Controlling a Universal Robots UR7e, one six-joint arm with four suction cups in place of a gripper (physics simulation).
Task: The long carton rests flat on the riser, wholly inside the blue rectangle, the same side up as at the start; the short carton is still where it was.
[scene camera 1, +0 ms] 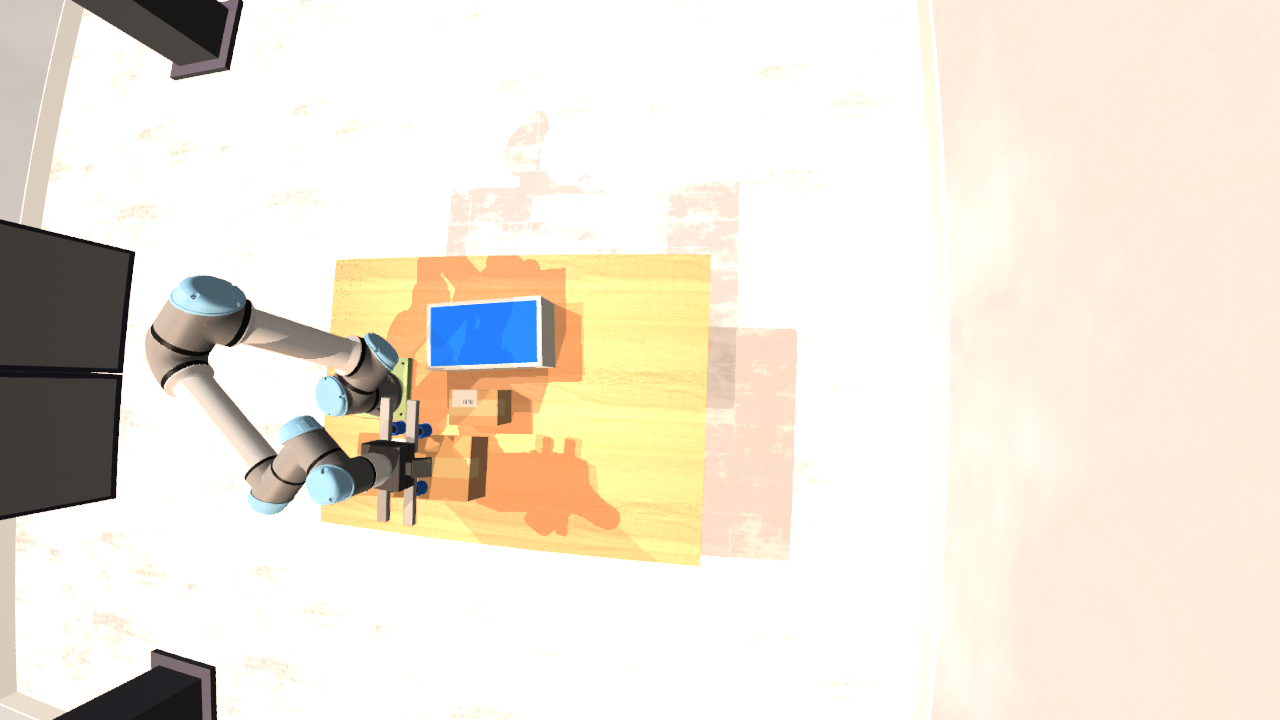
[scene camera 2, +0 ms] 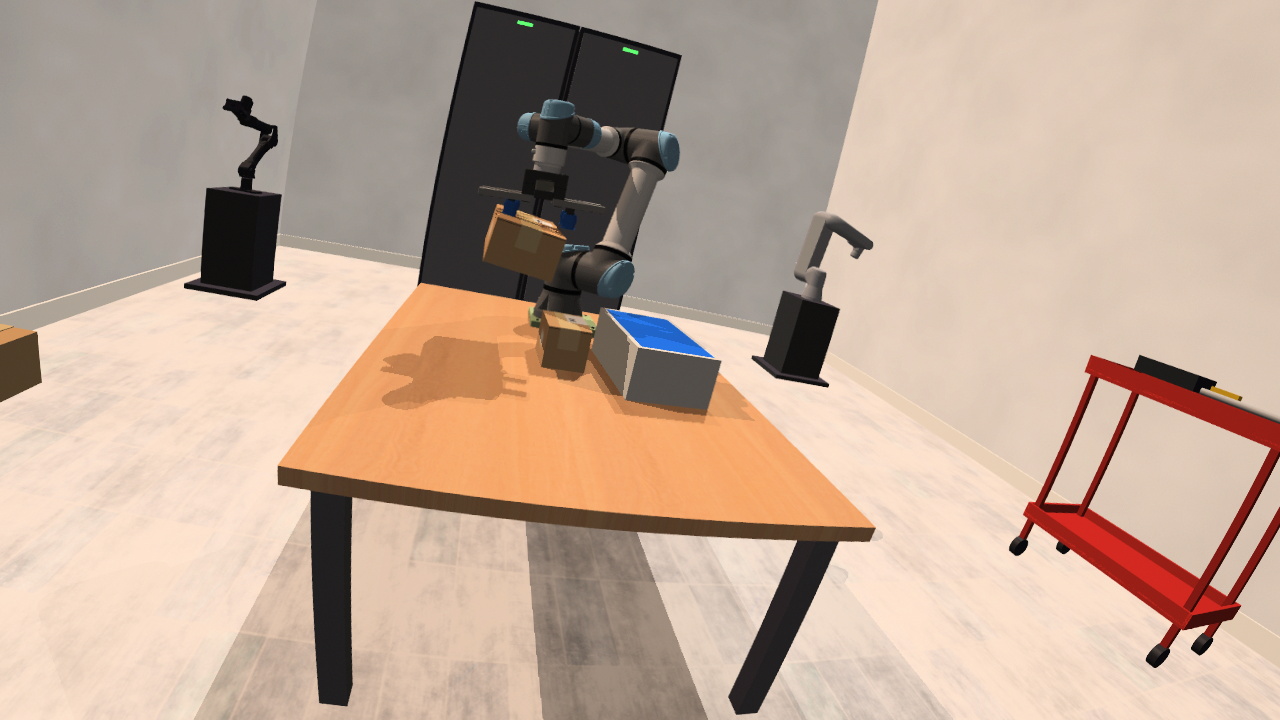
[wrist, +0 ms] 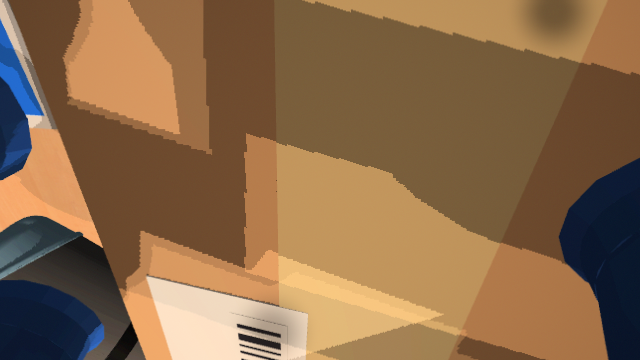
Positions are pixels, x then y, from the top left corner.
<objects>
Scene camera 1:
long carton: 459,463, held by the suction head
short carton: 466,407, on the table
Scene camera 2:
long carton: 526,244
grey riser: 649,359, on the table
short carton: 563,342
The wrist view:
suction head: 592,238
long carton: 253,179
</objects>
